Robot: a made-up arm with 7 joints.
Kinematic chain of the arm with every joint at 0, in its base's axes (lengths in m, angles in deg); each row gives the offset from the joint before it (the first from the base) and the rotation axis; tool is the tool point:
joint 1: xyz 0 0.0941 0 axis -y
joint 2: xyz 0 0.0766 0 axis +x
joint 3: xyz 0 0 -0.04 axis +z
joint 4: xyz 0 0 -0.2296 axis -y
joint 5: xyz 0 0 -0.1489 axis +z
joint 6: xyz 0 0 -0.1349 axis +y
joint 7: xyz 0 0 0 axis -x
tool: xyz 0 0 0
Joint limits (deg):
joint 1: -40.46..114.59
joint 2: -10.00..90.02
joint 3: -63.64..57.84
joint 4: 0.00..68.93
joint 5: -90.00..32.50
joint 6: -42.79..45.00
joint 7: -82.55..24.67
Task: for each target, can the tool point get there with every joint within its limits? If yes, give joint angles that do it. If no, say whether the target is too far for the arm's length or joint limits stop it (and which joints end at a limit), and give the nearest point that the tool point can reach.
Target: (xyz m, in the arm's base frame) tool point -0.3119 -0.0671 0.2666
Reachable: no: joint limits stop it (at a limit: joint 1, joint 2, joint 4) | nearest point 0.2187 -0.0448 0.3376 | short by 0.536 m
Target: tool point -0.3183 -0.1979 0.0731
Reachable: no: joint limits stop it (at a limit: joint 1, joint 2, joint 3, joint 4) | nearest point -0.1213 -0.1275 -0.3234 | short by 0.448 m
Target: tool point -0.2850 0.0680 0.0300
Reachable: no: joint limits stop it (at a limit: joint 1, joint 3, joint 4) | nearest point -0.1522 -0.0653 -0.3597 | short by 0.433 m
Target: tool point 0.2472 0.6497 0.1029
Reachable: yes | joints 96.89 61.92 -1.53 14.81 -8.88 19.75 -44.33
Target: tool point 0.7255 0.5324 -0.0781
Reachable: no: too far | nearest point 0.4930 0.4165 -0.0531 | short by 0.261 m
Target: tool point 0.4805 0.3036 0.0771
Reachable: yes | joints 74.71 25.31 -19.02 48.55 -78.51 -20.18 -58.99
